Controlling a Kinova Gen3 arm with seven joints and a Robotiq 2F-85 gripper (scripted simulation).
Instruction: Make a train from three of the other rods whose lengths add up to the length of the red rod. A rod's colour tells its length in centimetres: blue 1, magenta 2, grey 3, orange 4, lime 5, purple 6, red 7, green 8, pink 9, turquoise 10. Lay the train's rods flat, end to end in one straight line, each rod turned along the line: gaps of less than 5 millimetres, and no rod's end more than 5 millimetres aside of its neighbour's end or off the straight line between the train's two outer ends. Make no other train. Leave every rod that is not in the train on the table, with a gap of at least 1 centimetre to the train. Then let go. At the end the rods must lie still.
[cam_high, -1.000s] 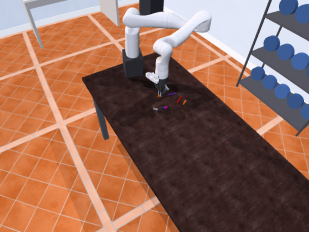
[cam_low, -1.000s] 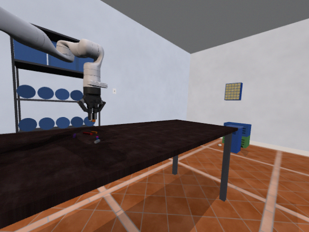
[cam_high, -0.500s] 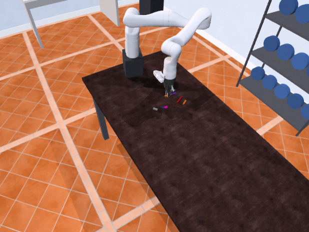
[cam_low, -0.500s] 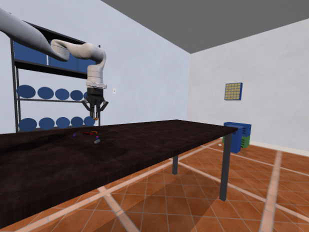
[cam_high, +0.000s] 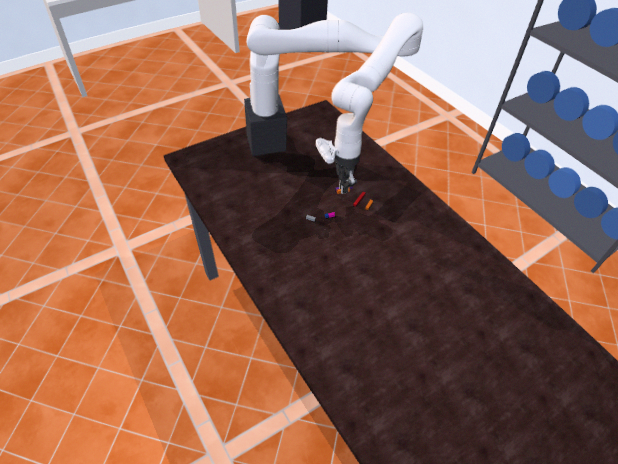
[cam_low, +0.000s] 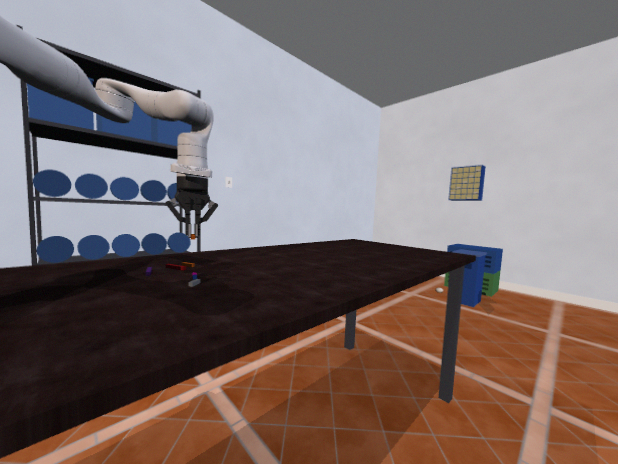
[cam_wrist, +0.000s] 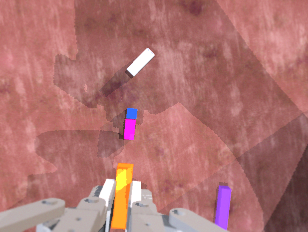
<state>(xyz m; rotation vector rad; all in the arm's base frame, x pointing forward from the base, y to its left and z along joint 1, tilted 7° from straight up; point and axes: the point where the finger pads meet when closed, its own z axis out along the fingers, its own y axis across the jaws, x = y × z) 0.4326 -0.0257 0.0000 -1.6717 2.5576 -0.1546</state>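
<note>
Now: hand 1 cm past the magenta rod, 3 cm to the left of it and 12 cm above it. Also, from my hand: red rod (9 cm to the left, 12 cm below); then grey rod (4 cm behind, 9 cm to the right, 12 cm below); then blue rod (2 cm behind, 5 cm to the right, 12 cm below).
</note>
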